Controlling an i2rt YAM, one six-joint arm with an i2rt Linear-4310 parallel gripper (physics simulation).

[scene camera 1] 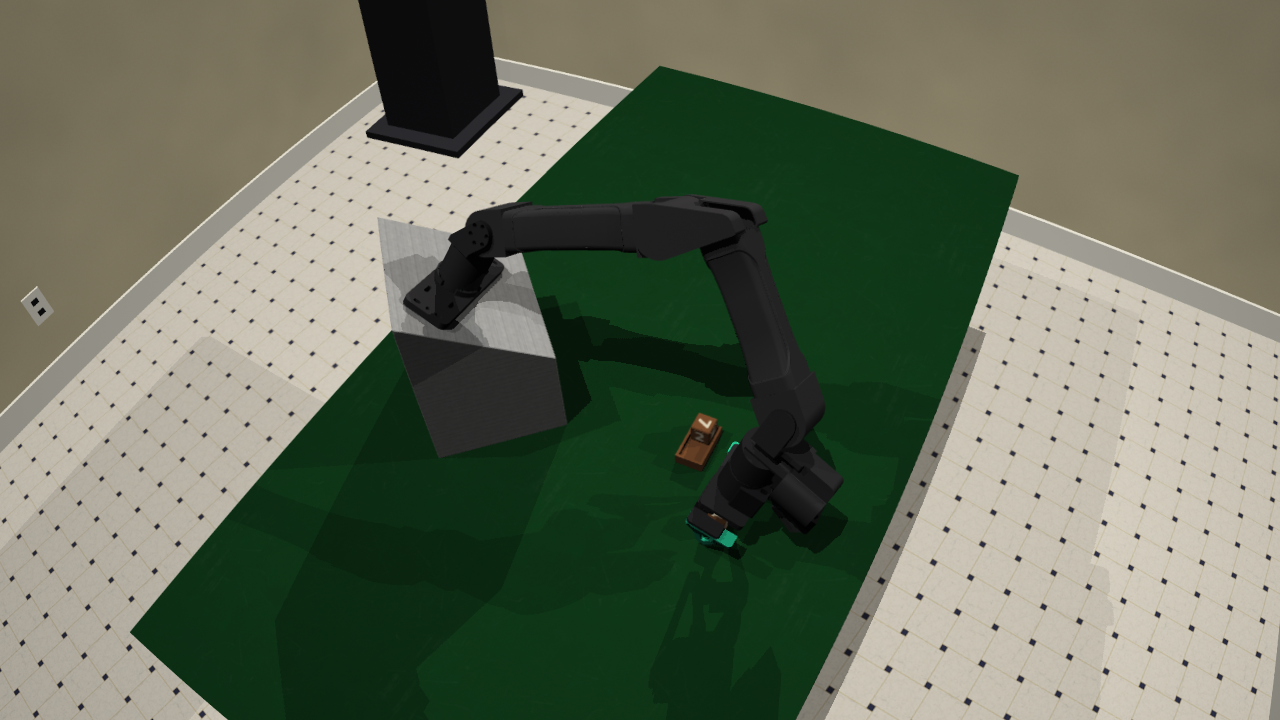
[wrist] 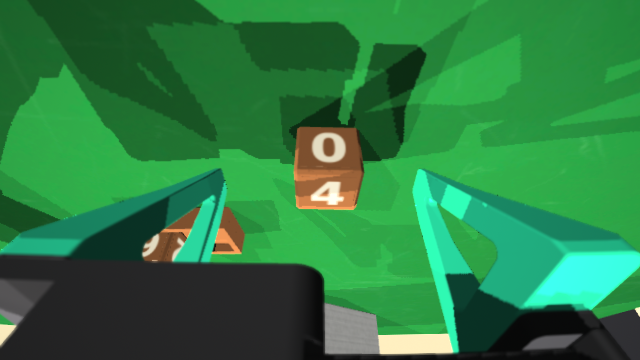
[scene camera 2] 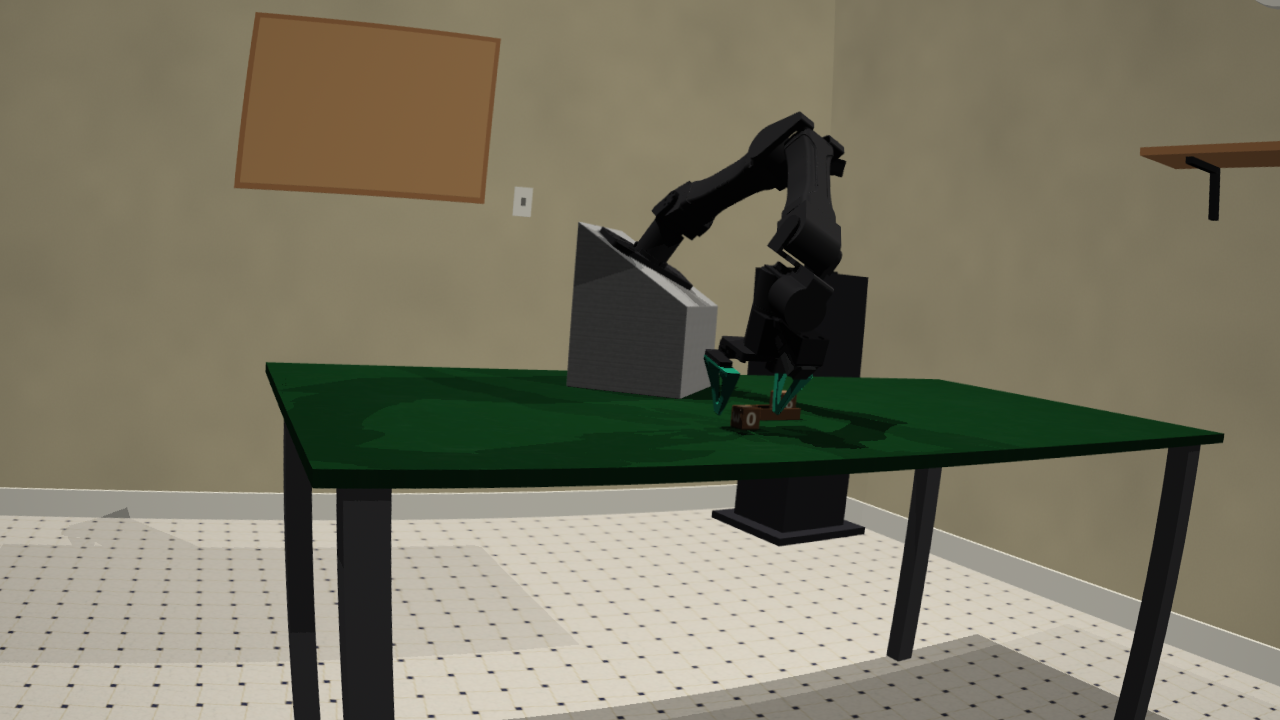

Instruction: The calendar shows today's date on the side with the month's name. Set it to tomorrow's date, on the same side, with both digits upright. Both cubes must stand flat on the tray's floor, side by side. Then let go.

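Places are measured from the arm's base along level axes (x ahead, y left, z up), in centimetres.
Pixels of known places: gripper, between the fingertips: [scene camera 1: 717,514] [wrist: 319,179] [scene camera 2: 747,413]; arm's base, origin of its link: [scene camera 1: 455,285] [scene camera 2: 645,261].
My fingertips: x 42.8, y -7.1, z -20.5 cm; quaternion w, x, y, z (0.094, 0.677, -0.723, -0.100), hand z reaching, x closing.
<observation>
Ahead of a thing's pixels: the offset from my fingertips to its top centre. Level surfaces: height alone.
A loose brown cube @[dx +0.2, dy -0.4, dz +1.0 cm] [scene camera 1: 716,520] [scene camera 2: 744,418] [wrist: 327,170] stands on the green table, apart from the tray; the wrist view shows a 0 and a 4 on it. The small brown tray [scene camera 1: 690,462] [scene camera 2: 787,414] [wrist: 232,224] holds another cube @[dx -7.3, dy +12.2, dz +2.0 cm] [scene camera 1: 704,424] [wrist: 159,246] at one end, partly hidden by a finger in the wrist view. The month's name cannot be read. My gripper [scene camera 1: 726,491] [scene camera 2: 750,411] [wrist: 319,179] is open, with its teal fingertips on either side of the loose cube and apart from it.
The arm's grey pedestal [scene camera 1: 487,389] [scene camera 2: 626,331] [wrist: 352,327] stands on the green table @[dz -2.0 cm] [scene camera 1: 805,152] [scene camera 2: 447,429], beyond the tray. A black column [scene camera 1: 429,62] stands on the floor behind the table.
</observation>
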